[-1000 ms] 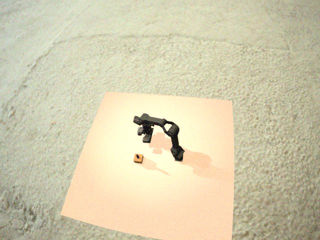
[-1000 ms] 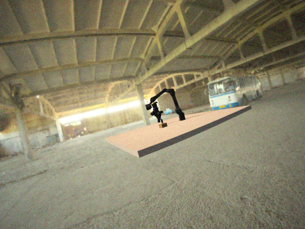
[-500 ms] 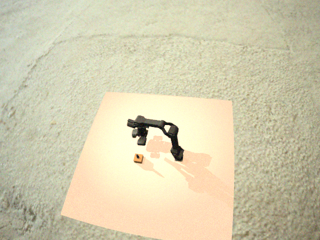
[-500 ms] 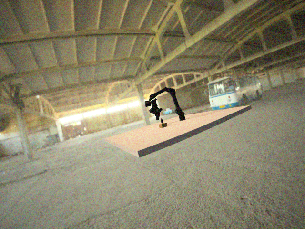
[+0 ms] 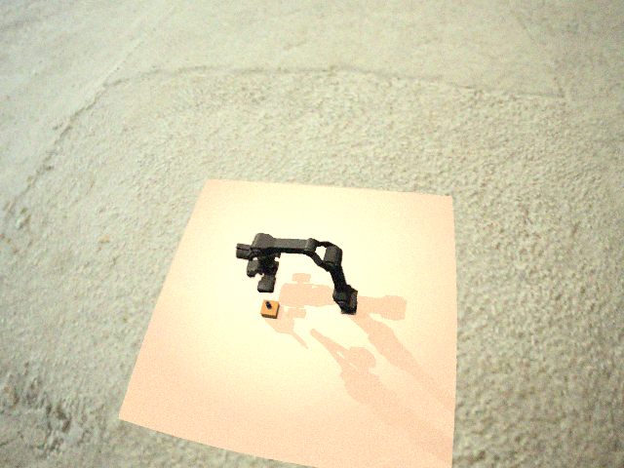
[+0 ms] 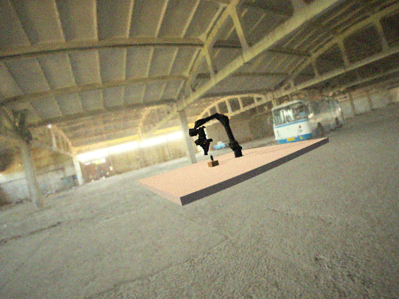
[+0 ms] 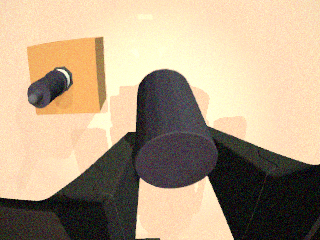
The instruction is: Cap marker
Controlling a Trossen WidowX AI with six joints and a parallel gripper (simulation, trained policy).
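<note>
Now: gripper tip 10 cm above the holder block, 8 cm to the right of it and 1 cm short of it. Round my gripper tip: dark cap (1 cm ahead).
</note>
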